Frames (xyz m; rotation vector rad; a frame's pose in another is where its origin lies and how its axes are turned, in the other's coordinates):
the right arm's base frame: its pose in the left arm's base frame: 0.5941 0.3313 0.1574 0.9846 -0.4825 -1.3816
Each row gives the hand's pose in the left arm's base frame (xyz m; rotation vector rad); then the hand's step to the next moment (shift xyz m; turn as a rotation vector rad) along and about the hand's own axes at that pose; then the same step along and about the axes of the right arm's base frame.
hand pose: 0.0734 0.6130 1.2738 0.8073 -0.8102 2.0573
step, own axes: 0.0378 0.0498 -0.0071 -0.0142 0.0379 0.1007
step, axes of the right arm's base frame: -0.0101 -0.0272 0.0558 0.0868 0.0436 0.0484
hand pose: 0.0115 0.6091 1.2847 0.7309 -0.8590 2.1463
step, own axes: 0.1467 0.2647 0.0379 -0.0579 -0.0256 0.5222
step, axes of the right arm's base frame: 0.0473 -0.1273 0.2731 0.3380 0.3798 0.1350
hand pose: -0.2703 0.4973 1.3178 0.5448 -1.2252 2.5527
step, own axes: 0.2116 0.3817 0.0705 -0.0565 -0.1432 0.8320
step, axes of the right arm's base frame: 0.2366 -0.2652 0.2630 0.4561 0.6721 0.2370
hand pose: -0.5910 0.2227 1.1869 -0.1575 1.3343 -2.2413
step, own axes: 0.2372 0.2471 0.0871 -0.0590 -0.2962 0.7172
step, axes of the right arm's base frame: 0.3013 -0.1815 0.0346 0.2790 0.6581 0.3078
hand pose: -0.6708 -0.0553 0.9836 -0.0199 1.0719 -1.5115
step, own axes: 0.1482 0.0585 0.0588 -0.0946 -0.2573 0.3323
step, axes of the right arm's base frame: 0.1640 -0.0299 -0.0323 0.0545 0.3462 0.2505
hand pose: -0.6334 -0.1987 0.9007 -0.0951 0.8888 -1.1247
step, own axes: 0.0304 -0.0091 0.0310 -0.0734 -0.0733 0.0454
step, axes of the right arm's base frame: 0.0392 0.0208 0.0018 -0.0423 0.0651 0.0825
